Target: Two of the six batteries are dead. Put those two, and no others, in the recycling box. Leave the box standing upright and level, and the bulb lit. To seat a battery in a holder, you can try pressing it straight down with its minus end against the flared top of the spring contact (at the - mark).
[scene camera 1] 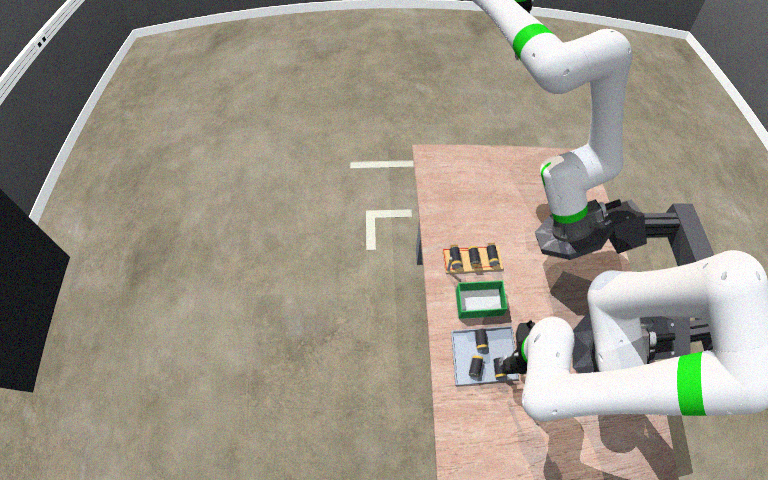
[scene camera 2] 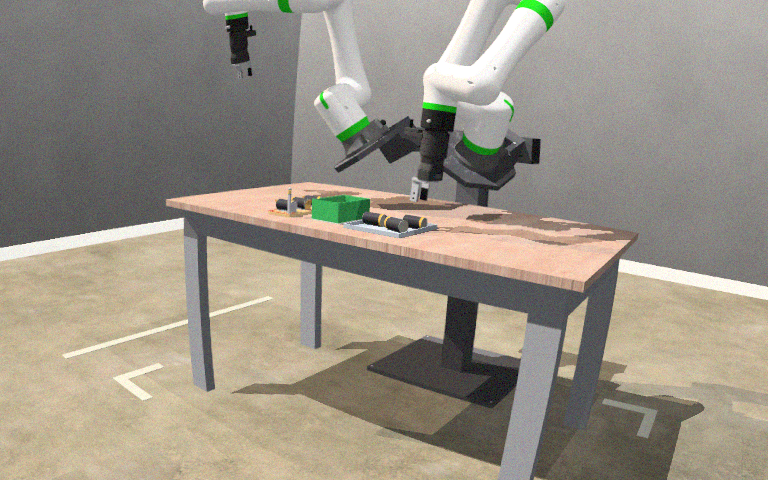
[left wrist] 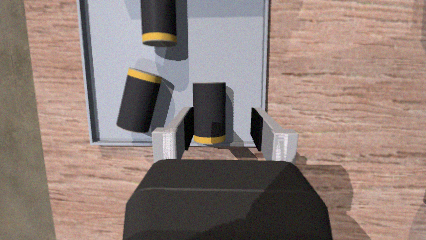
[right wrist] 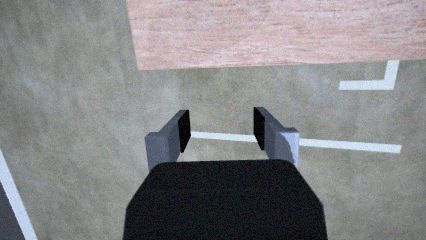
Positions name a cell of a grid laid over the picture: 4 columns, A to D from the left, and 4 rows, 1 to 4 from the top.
Labels:
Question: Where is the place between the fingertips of the left gripper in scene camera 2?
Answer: At C2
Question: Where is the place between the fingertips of the left gripper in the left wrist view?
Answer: At C3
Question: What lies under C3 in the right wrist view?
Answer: The right gripper.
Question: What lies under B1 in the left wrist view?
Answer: A grey tray.

